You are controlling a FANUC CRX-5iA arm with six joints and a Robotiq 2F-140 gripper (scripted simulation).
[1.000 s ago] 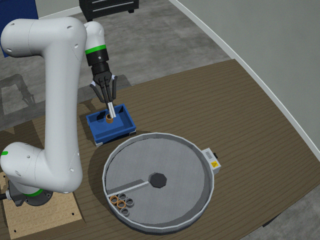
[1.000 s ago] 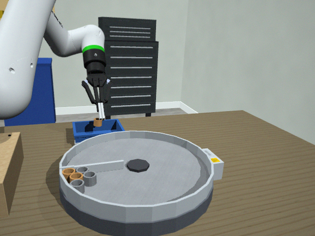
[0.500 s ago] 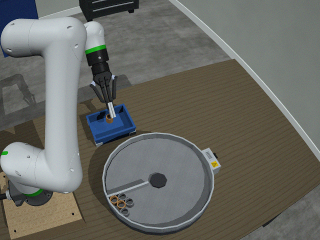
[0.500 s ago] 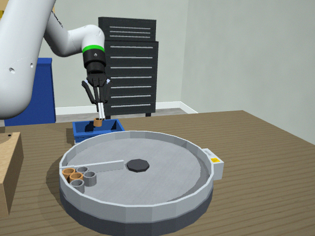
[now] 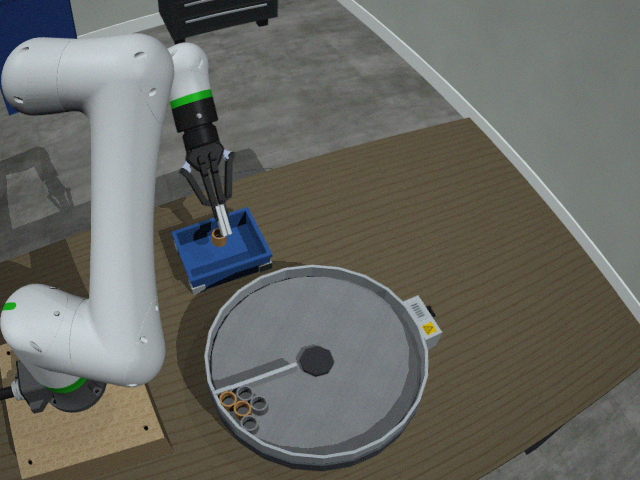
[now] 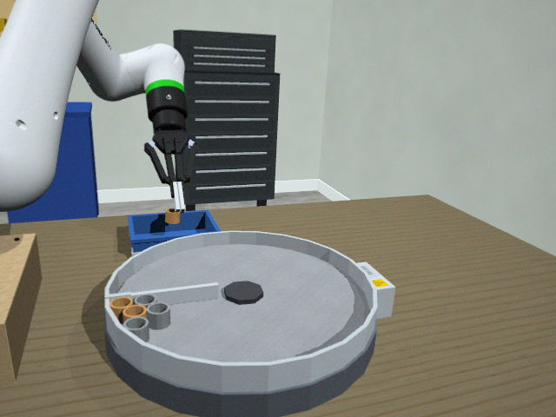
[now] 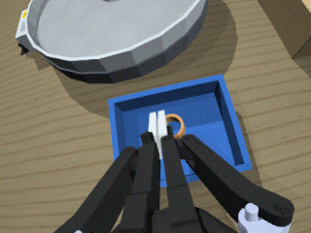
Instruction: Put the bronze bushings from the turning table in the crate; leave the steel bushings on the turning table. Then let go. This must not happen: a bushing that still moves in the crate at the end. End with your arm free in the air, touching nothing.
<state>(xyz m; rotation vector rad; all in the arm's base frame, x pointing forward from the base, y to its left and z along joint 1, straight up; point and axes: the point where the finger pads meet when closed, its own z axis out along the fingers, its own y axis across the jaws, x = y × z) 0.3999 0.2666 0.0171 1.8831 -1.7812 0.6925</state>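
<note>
Now: the crate 80 mm below my hand, 10 mm to the right of it and 10 mm behind it. Also, from my hand: grey turning table: 350 mm to the right, 70 mm ahead, 50 mm below.
</note>
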